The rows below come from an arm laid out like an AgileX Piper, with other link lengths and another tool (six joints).
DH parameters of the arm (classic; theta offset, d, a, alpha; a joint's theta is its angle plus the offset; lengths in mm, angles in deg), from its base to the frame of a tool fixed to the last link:
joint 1: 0 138.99 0 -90
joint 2: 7.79 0 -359.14 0
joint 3: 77.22 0 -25.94 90
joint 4: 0 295.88 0 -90
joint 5: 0 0 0 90
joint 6: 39.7 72 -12.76 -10.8
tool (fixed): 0 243.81 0 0
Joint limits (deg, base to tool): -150..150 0..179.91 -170..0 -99.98..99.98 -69.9..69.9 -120..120
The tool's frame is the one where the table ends.
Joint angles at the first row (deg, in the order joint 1, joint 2, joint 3, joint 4, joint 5, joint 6):
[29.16 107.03 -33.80 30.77 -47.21 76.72]
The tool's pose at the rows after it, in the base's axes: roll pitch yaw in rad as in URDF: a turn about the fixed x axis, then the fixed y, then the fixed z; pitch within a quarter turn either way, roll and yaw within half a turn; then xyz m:
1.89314 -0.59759 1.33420 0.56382 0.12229 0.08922
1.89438 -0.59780 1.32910 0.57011 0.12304 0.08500
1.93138 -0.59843 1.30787 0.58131 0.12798 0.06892
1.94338 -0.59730 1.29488 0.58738 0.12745 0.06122
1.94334 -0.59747 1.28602 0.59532 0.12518 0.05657
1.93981 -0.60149 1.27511 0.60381 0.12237 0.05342
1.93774 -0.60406 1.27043 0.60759 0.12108 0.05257
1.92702 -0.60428 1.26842 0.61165 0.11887 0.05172
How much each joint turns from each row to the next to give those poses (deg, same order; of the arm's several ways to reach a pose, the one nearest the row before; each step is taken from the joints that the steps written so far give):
[-1.37 3.26 -2.70 -0.52 0.00 0.06]
[-0.23 1.27 -1.20 0.00 0.00 0.05]
[-0.52 2.46 -2.75 -0.34 2.00 0.46]
[-0.40 1.37 -1.32 0.00 0.52 0.12]
[-0.57 1.38 -1.43 -0.06 0.06 0.00]
[-0.52 1.32 -1.55 0.23 -0.06 0.00]
[-0.23 0.51 -0.68 0.11 0.00 0.00]
[-0.17 0.80 -0.63 0.23 -0.69 -0.12]

